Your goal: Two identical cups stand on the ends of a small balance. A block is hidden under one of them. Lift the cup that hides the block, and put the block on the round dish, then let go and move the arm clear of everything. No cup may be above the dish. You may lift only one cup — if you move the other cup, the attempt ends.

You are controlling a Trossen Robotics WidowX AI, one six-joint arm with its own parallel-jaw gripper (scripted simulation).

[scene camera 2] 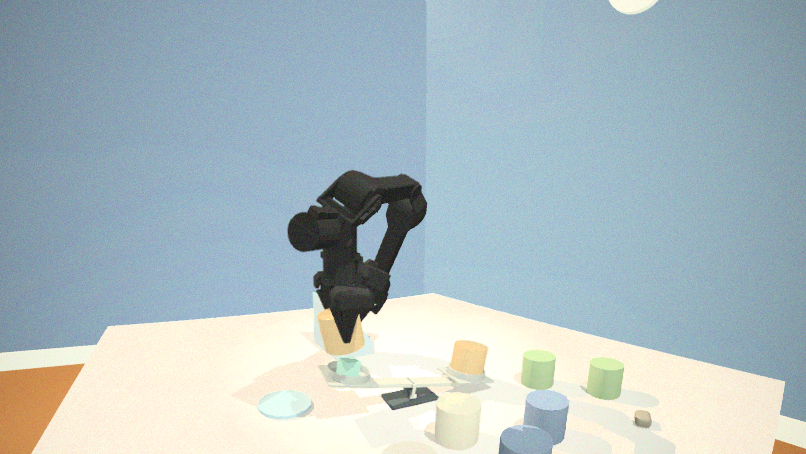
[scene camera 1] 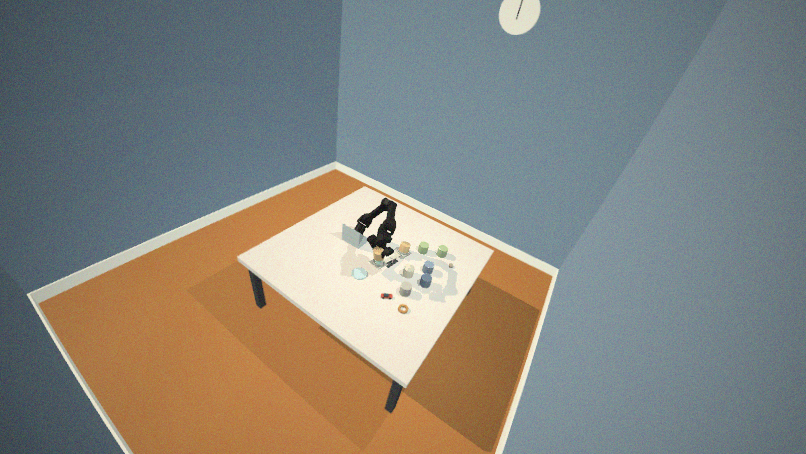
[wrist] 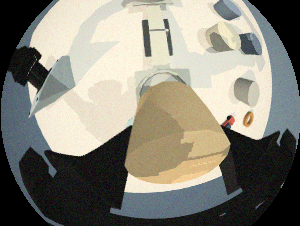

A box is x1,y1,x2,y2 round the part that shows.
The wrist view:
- gripper: [19,124,296,225]
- orange cup: [123,81,230,184], held by the gripper
